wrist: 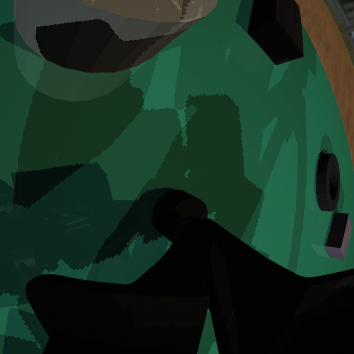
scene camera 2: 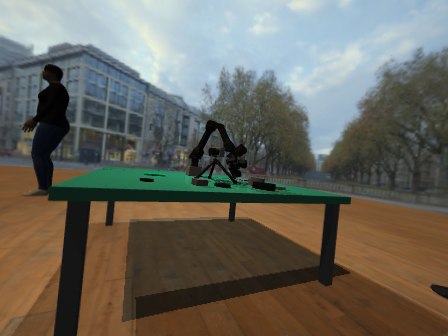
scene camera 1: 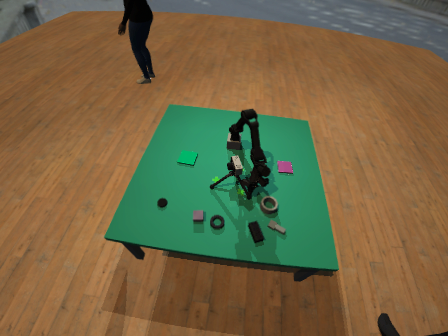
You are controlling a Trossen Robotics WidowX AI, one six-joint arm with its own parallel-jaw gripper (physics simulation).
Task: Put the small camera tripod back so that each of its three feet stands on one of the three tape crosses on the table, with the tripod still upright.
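Where they show: gripper, between the fingertips: [wrist: 199, 226] [scene camera 2: 235, 178] [scene camera 1: 249, 194]; arm's base, origin of its link: [scene camera 2: 194, 166] [scene camera 1: 235, 137].
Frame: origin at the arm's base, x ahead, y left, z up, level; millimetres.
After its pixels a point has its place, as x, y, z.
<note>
The small black tripod [scene camera 1: 231, 174] @[387, 22, 48] [scene camera 2: 215, 164] @[384, 35, 38] stands upright near the middle of the green table [scene camera 1: 156, 173] @[384, -482, -74] [scene camera 2: 123, 187] @[835, -440, -75], with a grey camera [scene camera 1: 236, 164] @[383, 43, 141] on top. Bright green tape crosses show by its legs, one on the left [scene camera 1: 216, 179] @[403, -54, -13] and one near the front [scene camera 1: 240, 192] @[424, 95, -74]. The left foot [scene camera 1: 211, 187] @[432, -92, -60] rests just beside the left cross. My gripper [scene camera 1: 249, 193] @[450, 150, -47] [scene camera 2: 236, 173] @[450, 150, -47] [wrist: 199, 226] @[450, 150, -47] is low at the tripod's front right leg and is shut. In the wrist view the round foot [wrist: 180, 208] @[453, 158, -56] of that leg shows just ahead of the fingertips.
A grey tape roll [scene camera 1: 269, 204] @[470, 294, -62] [wrist: 105, 21] @[463, 240, -32], a black block [scene camera 1: 256, 231] @[686, 210, -41] [wrist: 277, 31] @[627, 196, -47], a black ring [scene camera 1: 217, 221] @[632, -12, -68] [wrist: 327, 180] @[633, 8, -60], a purple-grey cube [scene camera 1: 198, 215] @[646, -126, -47] [wrist: 338, 233] @[630, -102, -56], a grey piece [scene camera 1: 277, 227] @[634, 332, -60] and a black disc [scene camera 1: 162, 202] @[596, -363, -65] lie in front. Green [scene camera 1: 187, 157] @[207, -312, -65] and magenta [scene camera 1: 285, 167] @[158, 392, -65] pads lie behind. A person [scene camera 1: 139, 40] walks nearby.
</note>
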